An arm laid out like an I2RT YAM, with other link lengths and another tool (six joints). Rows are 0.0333 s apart.
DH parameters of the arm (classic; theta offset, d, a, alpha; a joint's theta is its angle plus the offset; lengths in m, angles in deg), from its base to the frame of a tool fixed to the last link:
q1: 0 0.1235 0.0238 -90
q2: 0 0 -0.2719 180
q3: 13.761 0 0.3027 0
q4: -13.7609 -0.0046 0.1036 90
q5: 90 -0.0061 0 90
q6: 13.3 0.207 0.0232 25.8
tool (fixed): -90 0.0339 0 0
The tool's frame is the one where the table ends.
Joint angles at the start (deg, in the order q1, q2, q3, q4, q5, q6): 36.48, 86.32, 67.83, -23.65, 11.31, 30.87
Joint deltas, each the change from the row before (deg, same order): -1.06, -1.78, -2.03, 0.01, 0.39, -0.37; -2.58, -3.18, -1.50, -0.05, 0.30, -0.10; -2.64, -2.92, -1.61, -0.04, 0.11, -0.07; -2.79, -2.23, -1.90, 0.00, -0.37, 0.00; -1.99, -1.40, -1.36, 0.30, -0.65, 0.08; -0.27, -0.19, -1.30, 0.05, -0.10, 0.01; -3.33, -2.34, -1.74, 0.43, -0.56, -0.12; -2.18, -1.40, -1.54, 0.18, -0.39, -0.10
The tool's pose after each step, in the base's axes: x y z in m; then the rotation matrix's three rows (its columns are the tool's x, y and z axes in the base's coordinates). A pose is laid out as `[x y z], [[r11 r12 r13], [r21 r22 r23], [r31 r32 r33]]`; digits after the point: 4 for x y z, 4 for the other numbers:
[0.4841 0.2584 0.1455], [[0.3268 -0.0587 0.9433], [-0.4081 -0.9090 0.0848], [0.8525 -0.4126 -0.3210]]
[0.4888 0.2308 0.1598], [[0.2846 -0.0911 0.9543], [-0.4328 -0.9005 0.0431], [0.8554 -0.4253 -0.2957]]
[0.4916 0.2033 0.1700], [[0.2469 -0.1245 0.9610], [-0.4534 -0.8913 0.0011], [0.8564 -0.4360 -0.2765]]
[0.4926 0.1764 0.1706], [[0.2241 -0.1619 0.9610], [-0.4692 -0.8822 -0.0392], [0.8542 -0.4421 -0.2736]]
[0.4932 0.1596 0.1702], [[0.2097 -0.1845 0.9602], [-0.4836 -0.8731 -0.0622], [0.8498 -0.4513 -0.2723]]
[0.4893 0.1555 0.1592], [[0.2227 -0.1953 0.9551], [-0.4786 -0.8754 -0.0674], [0.8493 -0.4421 -0.2884]]
[0.4910 0.1266 0.1635], [[0.1865 -0.2316 0.9548], [-0.4982 -0.8599 -0.1113], [0.8468 -0.4549 -0.2757]]
[0.4895 0.1074 0.1605], [[0.1711 -0.2590 0.9506], [-0.5063 -0.8508 -0.1406], [0.8452 -0.4572 -0.2767]]

